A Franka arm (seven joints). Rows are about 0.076 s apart.
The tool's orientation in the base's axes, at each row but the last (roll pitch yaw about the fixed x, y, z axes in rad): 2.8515, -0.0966, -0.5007; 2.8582, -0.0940, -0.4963; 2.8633, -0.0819, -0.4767; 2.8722, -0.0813, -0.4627; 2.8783, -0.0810, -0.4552; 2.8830, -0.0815, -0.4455; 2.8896, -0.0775, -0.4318; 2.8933, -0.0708, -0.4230; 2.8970, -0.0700, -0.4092; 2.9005, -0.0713, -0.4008
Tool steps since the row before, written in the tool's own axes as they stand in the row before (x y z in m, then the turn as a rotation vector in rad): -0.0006, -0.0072, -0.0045, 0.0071, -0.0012, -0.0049; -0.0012, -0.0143, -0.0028, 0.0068, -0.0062, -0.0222; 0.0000, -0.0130, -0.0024, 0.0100, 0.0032, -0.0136; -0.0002, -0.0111, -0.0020, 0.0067, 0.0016, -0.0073; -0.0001, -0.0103, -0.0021, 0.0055, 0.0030, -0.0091; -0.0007, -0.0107, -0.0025, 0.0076, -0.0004, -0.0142; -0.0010, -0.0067, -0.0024, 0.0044, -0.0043, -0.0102; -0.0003, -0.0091, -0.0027, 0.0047, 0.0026, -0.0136; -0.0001, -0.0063, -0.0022, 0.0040, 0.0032, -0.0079; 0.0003, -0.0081, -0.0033, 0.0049, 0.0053, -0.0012
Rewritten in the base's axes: 0.0032, 0.0076, 0.0022, 0.0071, -0.0010, 0.0050; 0.0060, 0.0133, -0.0014, 0.0101, 0.0083, 0.0201; 0.0061, 0.0116, -0.0013, 0.0081, -0.0035, 0.0147; 0.0049, 0.0101, -0.0010, 0.0056, -0.0024, 0.0080; 0.0046, 0.0094, -0.0007, 0.0040, -0.0025, 0.0100; 0.0041, 0.0102, -0.0004, 0.0076, 0.0008, 0.0142; 0.0020, 0.0069, 0.0006, 0.0062, 0.0045, 0.0091; 0.0036, 0.0088, 0.0004, 0.0037, -0.0008, 0.0141; 0.0025, 0.0062, 0.0006, 0.0026, -0.0024, 0.0087; 0.0036, 0.0079, 0.0013, 0.0024, -0.0063, 0.0028
